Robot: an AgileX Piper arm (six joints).
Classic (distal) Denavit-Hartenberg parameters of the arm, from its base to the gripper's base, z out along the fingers. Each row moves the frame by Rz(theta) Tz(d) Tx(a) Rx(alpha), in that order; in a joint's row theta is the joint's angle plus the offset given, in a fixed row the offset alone. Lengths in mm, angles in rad.
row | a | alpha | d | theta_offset
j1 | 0 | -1.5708 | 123 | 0
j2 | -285.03 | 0 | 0 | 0.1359
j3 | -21.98 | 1.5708 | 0 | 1.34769
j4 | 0 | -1.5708 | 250.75 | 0
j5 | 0 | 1.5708 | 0 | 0
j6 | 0 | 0 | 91 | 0
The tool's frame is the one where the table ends.
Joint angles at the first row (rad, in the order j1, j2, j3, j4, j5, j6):
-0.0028 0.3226 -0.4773 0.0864 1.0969 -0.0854
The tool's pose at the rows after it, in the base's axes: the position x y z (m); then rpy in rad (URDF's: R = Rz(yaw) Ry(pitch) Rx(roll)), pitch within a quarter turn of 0, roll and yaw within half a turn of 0:
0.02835, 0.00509, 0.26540, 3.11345, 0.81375, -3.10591
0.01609, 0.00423, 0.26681, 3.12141, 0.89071, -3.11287
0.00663, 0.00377, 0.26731, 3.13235, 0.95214, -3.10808
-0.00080, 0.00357, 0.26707, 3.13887, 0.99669, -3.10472
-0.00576, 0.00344, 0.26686, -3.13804, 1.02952, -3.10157
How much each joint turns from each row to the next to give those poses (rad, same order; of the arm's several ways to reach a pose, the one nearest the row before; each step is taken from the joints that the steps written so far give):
-0.0018 -0.0980 0.0000 -0.0220 0.0021 0.0284
-0.0021 -0.0834 0.0000 -0.0110 0.0057 0.0107
0.0001 -0.0646 0.0000 -0.0065 0.0029 0.0021
0.0000 -0.0497 -0.0001 -0.0032 0.0051 0.0013
-0.0011 -0.0341 0.0001 -0.0021 0.0011 0.0000

